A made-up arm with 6 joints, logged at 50 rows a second.
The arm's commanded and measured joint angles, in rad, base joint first. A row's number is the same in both.
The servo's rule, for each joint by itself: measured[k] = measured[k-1] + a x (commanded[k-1-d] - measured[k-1]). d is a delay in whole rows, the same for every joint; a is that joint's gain. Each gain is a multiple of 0.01, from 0.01 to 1. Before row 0 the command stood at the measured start. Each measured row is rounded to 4 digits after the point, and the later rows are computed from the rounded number. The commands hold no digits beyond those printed.
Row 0, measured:
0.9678, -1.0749, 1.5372, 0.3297, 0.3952, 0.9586
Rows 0 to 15, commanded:
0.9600, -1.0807, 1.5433, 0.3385, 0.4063, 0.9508
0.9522, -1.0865, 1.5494, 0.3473, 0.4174, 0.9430
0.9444, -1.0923, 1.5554, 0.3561, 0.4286, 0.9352
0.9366, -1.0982, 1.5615, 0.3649, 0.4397, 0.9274
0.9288, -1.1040, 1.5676, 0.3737, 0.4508, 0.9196
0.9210, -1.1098, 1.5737, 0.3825, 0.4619, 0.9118
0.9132, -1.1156, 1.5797, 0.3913, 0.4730, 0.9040
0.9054, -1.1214, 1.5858, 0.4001, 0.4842, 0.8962
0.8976, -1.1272, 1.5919, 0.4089, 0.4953, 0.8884
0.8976, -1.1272, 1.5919, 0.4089, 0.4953, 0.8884
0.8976, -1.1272, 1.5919, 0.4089, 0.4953, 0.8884
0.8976, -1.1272, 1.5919, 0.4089, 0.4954, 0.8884
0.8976, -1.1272, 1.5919, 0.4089, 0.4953, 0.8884
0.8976, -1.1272, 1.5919, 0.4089, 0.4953, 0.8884
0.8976, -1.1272, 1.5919, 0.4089, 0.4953, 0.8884
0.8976, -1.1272, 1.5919, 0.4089, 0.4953, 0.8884
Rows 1 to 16, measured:
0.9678, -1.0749, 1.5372, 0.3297, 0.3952, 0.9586
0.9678, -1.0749, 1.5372, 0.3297, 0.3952, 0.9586
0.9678, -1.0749, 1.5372, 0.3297, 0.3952, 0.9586
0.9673, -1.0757, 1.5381, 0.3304, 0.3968, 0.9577
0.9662, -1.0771, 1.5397, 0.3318, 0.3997, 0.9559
0.9647, -1.0791, 1.5419, 0.3337, 0.4037, 0.9534
0.9627, -1.0816, 1.5446, 0.3362, 0.4087, 0.9503
0.9603, -1.0845, 1.5478, 0.3392, 0.4146, 0.9466
0.9575, -1.0878, 1.5514, 0.3427, 0.4212, 0.9424
0.9544, -1.0914, 1.5554, 0.3466, 0.4285, 0.9378
0.9510, -1.0953, 1.5597, 0.3509, 0.4363, 0.9328
0.9473, -1.0994, 1.5642, 0.3555, 0.4446, 0.9275
0.9438, -1.1030, 1.5681, 0.3598, 0.4517, 0.9228
0.9406, -1.1061, 1.5714, 0.3637, 0.4578, 0.9187
0.9376, -1.1088, 1.5743, 0.3673, 0.4631, 0.9151
0.9348, -1.1112, 1.5768, 0.3706, 0.4676, 0.9119
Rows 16 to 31, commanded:
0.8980, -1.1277, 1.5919, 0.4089, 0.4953, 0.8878
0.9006, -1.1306, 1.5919, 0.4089, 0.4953, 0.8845
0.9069, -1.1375, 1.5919, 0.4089, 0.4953, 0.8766
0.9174, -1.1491, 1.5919, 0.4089, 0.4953, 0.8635
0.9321, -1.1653, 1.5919, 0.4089, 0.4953, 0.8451
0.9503, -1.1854, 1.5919, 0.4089, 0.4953, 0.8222
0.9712, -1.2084, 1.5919, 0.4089, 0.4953, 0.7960
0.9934, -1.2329, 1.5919, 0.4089, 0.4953, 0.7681
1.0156, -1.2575, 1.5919, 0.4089, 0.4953, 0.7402
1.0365, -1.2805, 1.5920, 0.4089, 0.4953, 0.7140
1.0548, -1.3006, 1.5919, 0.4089, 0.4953, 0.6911
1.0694, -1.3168, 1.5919, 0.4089, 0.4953, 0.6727
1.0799, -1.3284, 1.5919, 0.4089, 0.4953, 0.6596
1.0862, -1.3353, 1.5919, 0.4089, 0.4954, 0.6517
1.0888, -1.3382, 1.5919, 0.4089, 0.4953, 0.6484
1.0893, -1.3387, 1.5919, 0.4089, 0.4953, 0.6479
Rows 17 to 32, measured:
0.9322, -1.1133, 1.5789, 0.3737, 0.4715, 0.9091
0.9298, -1.1151, 1.5807, 0.3765, 0.4748, 0.9066
0.9275, -1.1167, 1.5823, 0.3791, 0.4777, 0.9044
0.9254, -1.1181, 1.5836, 0.3815, 0.4802, 0.9024
0.9237, -1.1197, 1.5848, 0.3837, 0.4823, 0.9003
0.9225, -1.1220, 1.5858, 0.3857, 0.4841, 0.8975
0.9221, -1.1255, 1.5867, 0.3876, 0.4857, 0.8934
0.9228, -1.1307, 1.5874, 0.3893, 0.4870, 0.8876
0.9247, -1.1378, 1.5880, 0.3909, 0.4882, 0.8798
0.9280, -1.1470, 1.5885, 0.3923, 0.4892, 0.8697
0.9326, -1.1582, 1.5890, 0.3936, 0.4901, 0.8575
0.9384, -1.1711, 1.5894, 0.3948, 0.4908, 0.8434
0.9453, -1.1853, 1.5898, 0.3959, 0.4914, 0.8279
0.9530, -1.2003, 1.5901, 0.3969, 0.4919, 0.8115
0.9611, -1.2154, 1.5904, 0.3979, 0.4924, 0.7948
0.9694, -1.2301, 1.5906, 0.3988, 0.4928, 0.7786

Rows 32 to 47, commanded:
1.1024, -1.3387, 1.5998, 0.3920, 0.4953, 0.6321
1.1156, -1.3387, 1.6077, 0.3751, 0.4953, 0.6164
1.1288, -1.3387, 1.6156, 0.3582, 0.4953, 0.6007
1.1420, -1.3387, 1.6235, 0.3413, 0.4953, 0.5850
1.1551, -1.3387, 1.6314, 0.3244, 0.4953, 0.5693
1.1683, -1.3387, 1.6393, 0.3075, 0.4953, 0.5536
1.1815, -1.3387, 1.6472, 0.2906, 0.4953, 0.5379
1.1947, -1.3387, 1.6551, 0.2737, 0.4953, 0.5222
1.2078, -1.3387, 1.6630, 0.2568, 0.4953, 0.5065
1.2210, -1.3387, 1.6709, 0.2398, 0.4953, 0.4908
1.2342, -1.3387, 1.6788, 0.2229, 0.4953, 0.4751
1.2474, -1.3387, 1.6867, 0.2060, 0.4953, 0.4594
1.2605, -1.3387, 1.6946, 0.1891, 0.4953, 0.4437
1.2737, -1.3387, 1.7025, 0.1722, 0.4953, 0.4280
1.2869, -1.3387, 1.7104, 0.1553, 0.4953, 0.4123
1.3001, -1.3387, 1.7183, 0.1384, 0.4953, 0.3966
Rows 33 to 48, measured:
0.9776, -1.2438, 1.5908, 0.3996, 0.4932, 0.7634
0.9854, -1.2561, 1.5910, 0.4003, 0.4935, 0.7496
0.9927, -1.2668, 1.5911, 0.4010, 0.4938, 0.7374
1.0004, -1.2761, 1.5923, 0.4003, 0.4940, 0.7248
1.0085, -1.2842, 1.5945, 0.3983, 0.4942, 0.7118
1.0169, -1.2913, 1.5975, 0.3951, 0.4944, 0.6985
1.0257, -1.2975, 1.6011, 0.3908, 0.4945, 0.6849
1.0348, -1.3029, 1.6053, 0.3855, 0.4946, 0.6710
1.0441, -1.3076, 1.6101, 0.3793, 0.4947, 0.6569
1.0537, -1.3116, 1.6153, 0.3722, 0.4948, 0.6426
1.0636, -1.3151, 1.6209, 0.3643, 0.4949, 0.6282
1.0737, -1.3182, 1.6268, 0.3557, 0.4950, 0.6136
1.0840, -1.3209, 1.6330, 0.3464, 0.4950, 0.5989
1.0945, -1.3232, 1.6394, 0.3365, 0.4950, 0.5840
1.1052, -1.3252, 1.6460, 0.3261, 0.4950, 0.5690
1.1161, -1.3270, 1.6528, 0.3151, 0.4950, 0.5540

